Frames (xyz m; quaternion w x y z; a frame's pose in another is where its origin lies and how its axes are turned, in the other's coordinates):
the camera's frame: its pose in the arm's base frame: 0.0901 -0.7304 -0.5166 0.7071 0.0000 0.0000 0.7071
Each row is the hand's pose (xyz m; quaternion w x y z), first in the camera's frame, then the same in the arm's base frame.
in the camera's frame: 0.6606 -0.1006 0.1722 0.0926 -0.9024 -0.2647 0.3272
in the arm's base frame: 0.1907 -0.0698 -0.3444 0.1659 0.4509 0.8253 -0.2968
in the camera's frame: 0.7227 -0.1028 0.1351 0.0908 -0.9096 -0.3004 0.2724
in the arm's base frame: 0.1929 -0.0077 -0.3815 0.1284 0.4308 0.8556 -0.2568
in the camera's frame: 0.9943 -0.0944 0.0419 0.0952 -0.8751 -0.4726 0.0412
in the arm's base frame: 0.1845 0.2639 -0.4747 0.0382 -0.2846 -0.9530 0.0965
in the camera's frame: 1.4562 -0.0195 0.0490 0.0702 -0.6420 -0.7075 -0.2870
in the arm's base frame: 0.1096 0.7258 -0.4676 0.2526 0.0463 -0.9542 -0.1533
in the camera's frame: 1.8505 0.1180 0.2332 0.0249 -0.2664 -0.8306 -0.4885
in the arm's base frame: -0.0279 1.1201 -0.2834 0.3630 0.3989 -0.7757 -0.3278
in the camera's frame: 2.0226 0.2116 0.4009 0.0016 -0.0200 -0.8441 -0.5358
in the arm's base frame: -0.1215 1.2922 -0.1157 0.3800 0.5827 -0.6110 -0.3777
